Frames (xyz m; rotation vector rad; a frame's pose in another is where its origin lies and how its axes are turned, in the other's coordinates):
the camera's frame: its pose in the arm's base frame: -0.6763 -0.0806 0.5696 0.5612 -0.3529 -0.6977
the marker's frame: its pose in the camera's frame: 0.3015 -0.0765 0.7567 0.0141 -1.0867 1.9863
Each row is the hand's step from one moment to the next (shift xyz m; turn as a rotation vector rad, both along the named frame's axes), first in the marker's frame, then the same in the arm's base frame.
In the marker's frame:
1: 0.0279 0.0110 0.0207 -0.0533 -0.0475 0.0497
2: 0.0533 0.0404 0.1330 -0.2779 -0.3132 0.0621
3: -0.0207 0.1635 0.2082 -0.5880 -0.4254 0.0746
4: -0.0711 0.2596 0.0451 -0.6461 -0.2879 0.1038
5: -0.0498 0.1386 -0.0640 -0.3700 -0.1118 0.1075
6: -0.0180 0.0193 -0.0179 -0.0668 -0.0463 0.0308
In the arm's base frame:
1: -0.0304 0.0176 0.0096 -0.0152 -0.0854 0.0061
2: -0.1486 0.0053 0.0070 0.1184 -0.3994 0.0749
3: -0.2300 -0.0115 -0.1322 0.2335 -0.6906 -0.0295
4: -0.0943 0.0731 -0.2454 0.1850 -0.6688 -0.1720
5: 0.0332 0.0672 -0.1420 0.0470 -0.3738 -0.1381
6: 0.0161 0.0051 -0.0270 0.0057 -0.0866 -0.0040

